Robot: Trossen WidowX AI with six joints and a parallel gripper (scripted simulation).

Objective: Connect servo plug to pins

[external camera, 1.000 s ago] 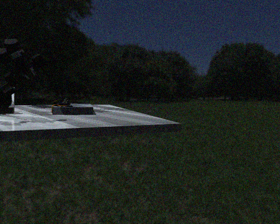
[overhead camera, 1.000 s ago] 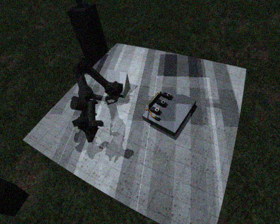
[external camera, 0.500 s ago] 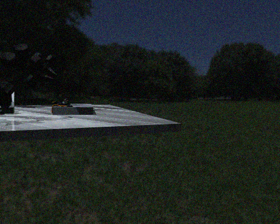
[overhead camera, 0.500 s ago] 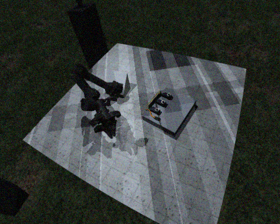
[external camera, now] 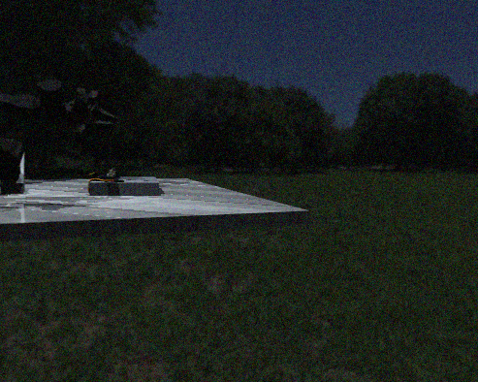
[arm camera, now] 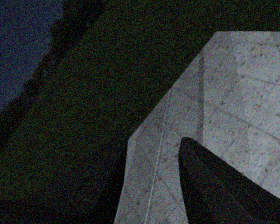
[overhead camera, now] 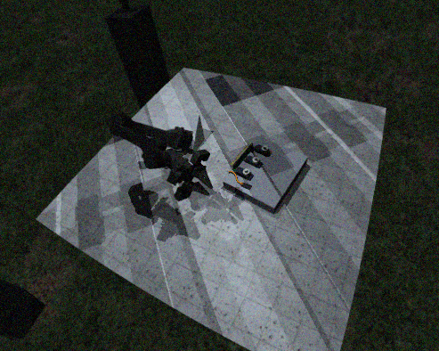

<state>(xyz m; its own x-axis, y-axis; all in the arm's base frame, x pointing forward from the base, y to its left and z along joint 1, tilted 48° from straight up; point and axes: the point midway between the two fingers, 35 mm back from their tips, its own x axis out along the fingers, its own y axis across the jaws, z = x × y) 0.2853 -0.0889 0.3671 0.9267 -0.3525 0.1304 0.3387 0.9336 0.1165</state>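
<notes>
The grey printed holder is 290 mm to the left of my gripper tip, 230 mm below it and 130 mm ahead of it.
</notes>
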